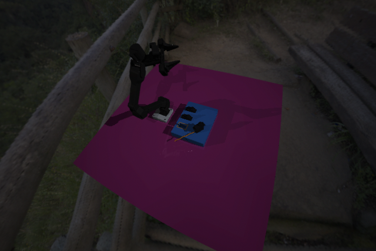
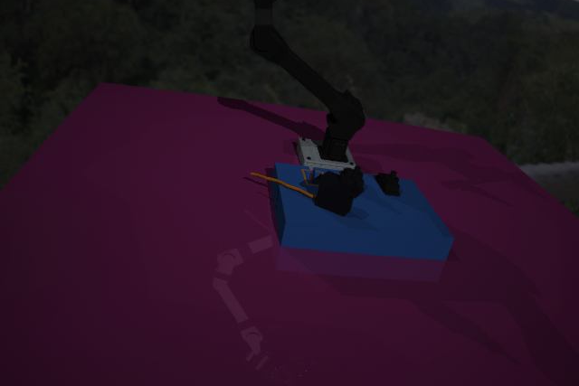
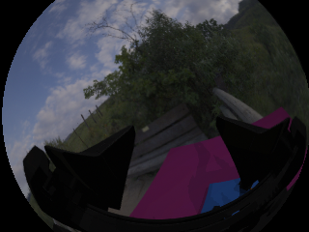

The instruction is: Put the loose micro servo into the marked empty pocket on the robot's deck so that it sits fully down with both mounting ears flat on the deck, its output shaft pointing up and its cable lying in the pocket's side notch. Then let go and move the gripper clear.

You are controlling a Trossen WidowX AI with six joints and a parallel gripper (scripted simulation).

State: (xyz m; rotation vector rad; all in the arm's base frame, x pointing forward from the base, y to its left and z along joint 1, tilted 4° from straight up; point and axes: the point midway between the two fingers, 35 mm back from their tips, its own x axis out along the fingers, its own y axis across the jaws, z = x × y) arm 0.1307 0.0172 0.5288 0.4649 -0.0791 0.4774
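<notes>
Now: gripper tip 520 mm above the blue deck, 100 mm short of it and 30 mm to the left of it.
</notes>
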